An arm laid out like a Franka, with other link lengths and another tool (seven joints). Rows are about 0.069 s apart.
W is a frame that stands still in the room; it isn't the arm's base.
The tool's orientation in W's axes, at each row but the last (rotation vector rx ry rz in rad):
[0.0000, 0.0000, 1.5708]
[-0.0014, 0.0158, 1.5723]
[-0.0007, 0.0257, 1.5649]
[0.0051, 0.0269, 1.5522]
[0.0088, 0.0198, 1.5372]
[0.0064, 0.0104, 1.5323]
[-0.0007, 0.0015, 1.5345]
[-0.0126, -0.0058, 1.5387]
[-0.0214, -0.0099, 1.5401]
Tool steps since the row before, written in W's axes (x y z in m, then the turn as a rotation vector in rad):
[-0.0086, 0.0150, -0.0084, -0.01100, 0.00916, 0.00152]
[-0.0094, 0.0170, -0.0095, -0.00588, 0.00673, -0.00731]
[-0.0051, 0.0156, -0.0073, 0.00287, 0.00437, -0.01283]
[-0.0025, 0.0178, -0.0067, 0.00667, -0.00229, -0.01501]
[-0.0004, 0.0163, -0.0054, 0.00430, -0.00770, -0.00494]
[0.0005, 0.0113, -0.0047, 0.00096, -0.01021, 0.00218]
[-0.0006, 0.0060, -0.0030, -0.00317, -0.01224, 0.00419]
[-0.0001, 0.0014, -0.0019, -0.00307, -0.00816, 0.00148]
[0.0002, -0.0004, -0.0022, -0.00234, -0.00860, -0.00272]
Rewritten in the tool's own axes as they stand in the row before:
[0.0150, 0.0086, -0.0084, 0.00916, 0.01100, 0.00152]
[0.0171, 0.0093, -0.0094, 0.00682, 0.00580, -0.00729]
[0.0157, 0.0051, -0.0071, 0.00460, -0.00305, -0.01271]
[0.0178, 0.0027, -0.0065, -0.00196, -0.00701, -0.01490]
[0.0163, 0.0008, -0.0053, -0.00752, -0.00465, -0.00491]
[0.0113, -0.0001, -0.0047, -0.01017, -0.00133, 0.00217]
[0.0060, 0.0008, -0.0030, -0.01235, 0.00273, 0.00417]
[0.0014, 0.0002, -0.0019, -0.00826, 0.00279, 0.00148]
[-0.0004, -0.0002, -0.0022, -0.00865, 0.00213, -0.00274]

